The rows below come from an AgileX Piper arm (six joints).
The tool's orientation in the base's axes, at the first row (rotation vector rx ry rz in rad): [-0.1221, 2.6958, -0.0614]
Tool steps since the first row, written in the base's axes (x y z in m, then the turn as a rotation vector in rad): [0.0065, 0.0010, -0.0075, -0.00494, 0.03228, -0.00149]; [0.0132, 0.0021, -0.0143, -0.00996, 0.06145, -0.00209]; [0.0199, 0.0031, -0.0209, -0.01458, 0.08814, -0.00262]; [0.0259, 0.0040, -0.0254, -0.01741, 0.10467, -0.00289]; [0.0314, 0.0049, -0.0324, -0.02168, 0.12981, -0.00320]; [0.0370, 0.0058, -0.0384, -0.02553, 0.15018, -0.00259]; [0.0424, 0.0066, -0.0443, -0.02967, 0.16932, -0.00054]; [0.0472, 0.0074, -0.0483, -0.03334, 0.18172, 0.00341]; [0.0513, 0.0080, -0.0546, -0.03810, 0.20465, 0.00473]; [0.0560, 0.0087, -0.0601, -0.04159, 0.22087, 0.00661]
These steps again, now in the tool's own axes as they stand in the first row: [-0.0028, 0.0010, 0.0095, 0.00199, 0.03259, -0.00155]; [-0.0060, 0.0020, 0.0185, 0.00397, 0.06204, -0.00386]; [-0.0093, 0.0029, 0.0273, 0.00580, 0.08899, -0.00600]; [-0.0129, 0.0036, 0.0340, 0.00688, 0.10567, -0.00737]; [-0.0149, 0.0045, 0.0426, 0.00844, 0.13103, -0.00952]; [-0.0175, 0.0054, 0.0504, 0.00970, 0.15156, -0.01221]; [-0.0199, 0.0061, 0.0580, 0.01072, 0.17079, -0.01630]; [-0.0226, 0.0068, 0.0637, 0.01115, 0.18316, -0.02174]; [-0.0237, 0.0075, 0.0711, 0.01268, 0.20626, -0.02552]; [-0.0257, 0.0081, 0.0781, 0.01347, 0.22255, -0.02910]
